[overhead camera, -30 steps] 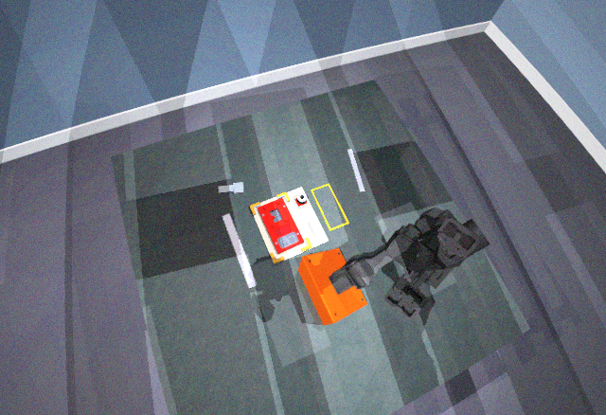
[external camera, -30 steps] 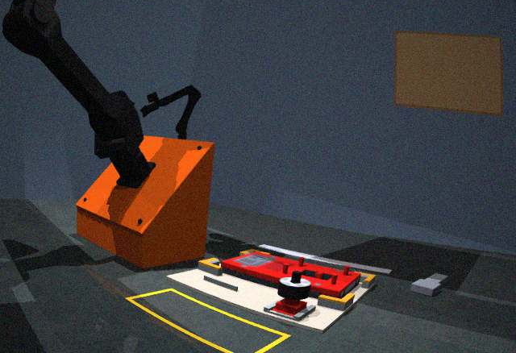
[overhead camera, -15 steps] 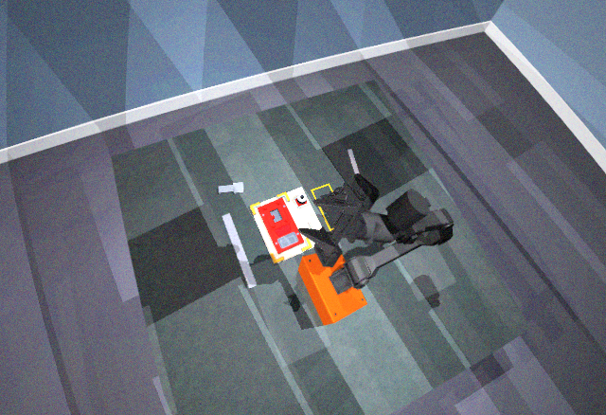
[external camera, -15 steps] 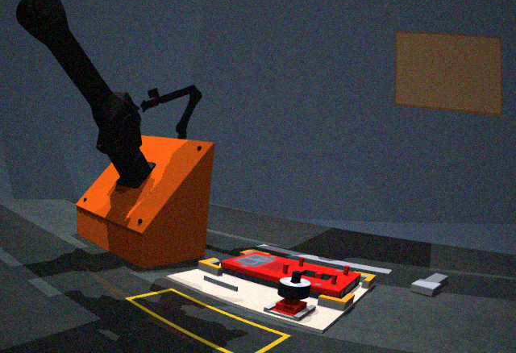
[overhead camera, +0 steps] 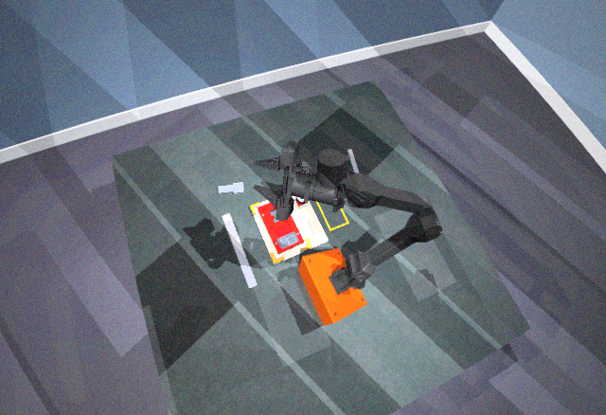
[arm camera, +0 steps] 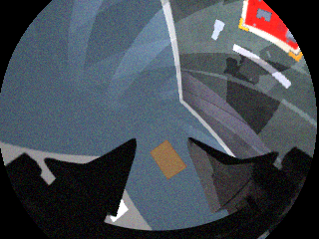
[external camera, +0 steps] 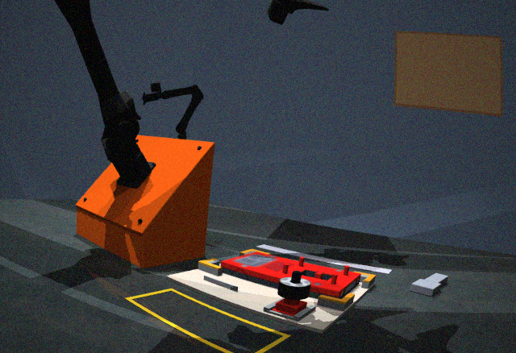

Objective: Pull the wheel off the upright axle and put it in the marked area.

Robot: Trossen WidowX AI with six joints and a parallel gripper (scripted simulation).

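My gripper tip is 47 cm above the wheel, 20 cm to the left of it and 6 cm short of it. From my gripper tip the other things lie so: axle (47 cm below, 20 cm to the right, 6 cm ahead).
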